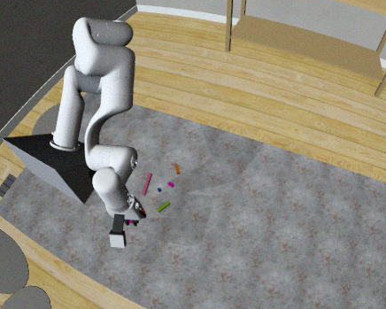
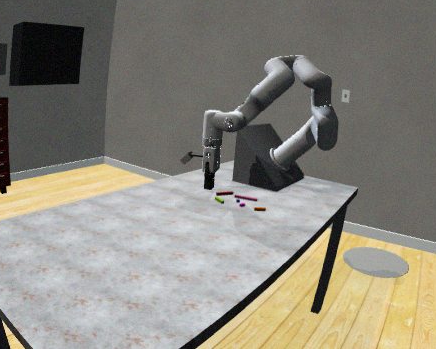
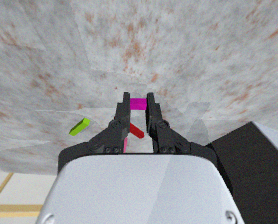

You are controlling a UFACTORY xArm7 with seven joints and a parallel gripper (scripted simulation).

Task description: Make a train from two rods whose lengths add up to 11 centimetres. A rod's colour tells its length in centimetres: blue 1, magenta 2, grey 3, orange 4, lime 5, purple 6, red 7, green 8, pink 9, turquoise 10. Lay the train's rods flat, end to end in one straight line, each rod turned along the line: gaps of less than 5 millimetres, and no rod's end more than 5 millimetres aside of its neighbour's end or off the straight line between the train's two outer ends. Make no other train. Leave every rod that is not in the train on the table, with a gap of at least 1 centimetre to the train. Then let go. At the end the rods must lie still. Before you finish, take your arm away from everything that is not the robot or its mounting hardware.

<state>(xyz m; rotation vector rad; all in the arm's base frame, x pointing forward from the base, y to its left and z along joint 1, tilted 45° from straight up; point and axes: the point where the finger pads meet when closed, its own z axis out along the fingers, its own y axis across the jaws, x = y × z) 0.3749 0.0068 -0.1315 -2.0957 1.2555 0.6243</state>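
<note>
Now: hand 4 cm past the pink rod, 15 cm to the right of it and 3 cm above it. The rest, counted from my hand: red rod: 2 cm behind, 7 cm to the left, 3 cm below; blue rod: 1 cm ahead, 15 cm to the left, 3 cm below; lime rod: 6 cm ahead, 11 cm to the left, 3 cm below.
</note>
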